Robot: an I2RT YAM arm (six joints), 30 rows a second.
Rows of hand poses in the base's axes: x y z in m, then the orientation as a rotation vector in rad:
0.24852 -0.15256 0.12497 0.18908 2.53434 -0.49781
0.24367 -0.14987 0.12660 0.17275 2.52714 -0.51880
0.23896 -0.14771 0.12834 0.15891 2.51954 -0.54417
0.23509 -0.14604 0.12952 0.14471 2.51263 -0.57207
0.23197 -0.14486 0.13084 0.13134 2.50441 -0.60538
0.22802 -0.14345 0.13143 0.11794 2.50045 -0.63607
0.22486 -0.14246 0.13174 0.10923 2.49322 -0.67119
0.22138 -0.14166 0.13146 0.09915 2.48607 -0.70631
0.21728 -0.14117 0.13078 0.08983 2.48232 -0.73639
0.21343 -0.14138 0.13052 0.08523 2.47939 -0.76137
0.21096 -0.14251 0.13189 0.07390 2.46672 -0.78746
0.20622 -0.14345 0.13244 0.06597 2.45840 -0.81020
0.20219 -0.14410 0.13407 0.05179 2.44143 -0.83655
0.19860 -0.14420 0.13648 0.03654 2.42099 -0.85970
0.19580 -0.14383 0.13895 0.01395 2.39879 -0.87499
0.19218 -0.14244 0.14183 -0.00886 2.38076 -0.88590
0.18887 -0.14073 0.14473 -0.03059 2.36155 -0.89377
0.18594 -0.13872 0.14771 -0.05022 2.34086 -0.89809
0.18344 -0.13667 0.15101 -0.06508 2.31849 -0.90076
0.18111 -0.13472 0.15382 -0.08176 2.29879 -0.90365
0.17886 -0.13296 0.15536 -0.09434 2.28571 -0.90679
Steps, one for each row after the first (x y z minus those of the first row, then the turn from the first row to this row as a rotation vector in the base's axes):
-0.00485 0.00269 0.00163 -0.01924 -0.00128 0.00743
-0.00956 0.00485 0.00337 -0.04107 -0.00200 0.01207
-0.01343 0.00652 0.00455 -0.06458 -0.00119 0.01624
-0.01655 0.00770 0.00587 -0.09189 -0.00013 0.01861
-0.02050 0.00911 0.00646 -0.11646 0.00477 0.02112
-0.02366 0.01010 0.00677 -0.14376 0.00752 0.01949
-0.02714 0.01090 0.00649 -0.17127 0.01090 0.01874
-0.03124 0.01139 0.00581 -0.19437 0.01646 0.01828
-0.03509 0.01118 0.00555 -0.21280 0.02112 0.01562
-0.03756 0.01005 0.00692 -0.23574 0.01787 0.01834
-0.04230 0.00911 0.00747 -0.25468 0.01761 0.01904
-0.04633 0.00846 0.00910 -0.27955 0.01127 0.02404
-0.04992 0.00836 0.01151 -0.30351 0.00116 0.03091
-0.05272 0.00873 0.01398 -0.32436 -0.01182 0.04519
-0.05634 0.01012 0.01686 -0.34130 -0.02200 0.06038
-0.05965 0.01183 0.01976 -0.35639 -0.03417 0.07579
-0.06258 0.01384 0.02274 -0.36916 -0.04902 0.09086
-0.06508 0.01589 0.02604 -0.38036 -0.06657 0.10321
-0.06741 0.01784 0.02885 -0.39140 -0.08116 0.11658
-0.06966 0.01960 0.03039 -0.39991 -0.09011 0.12625

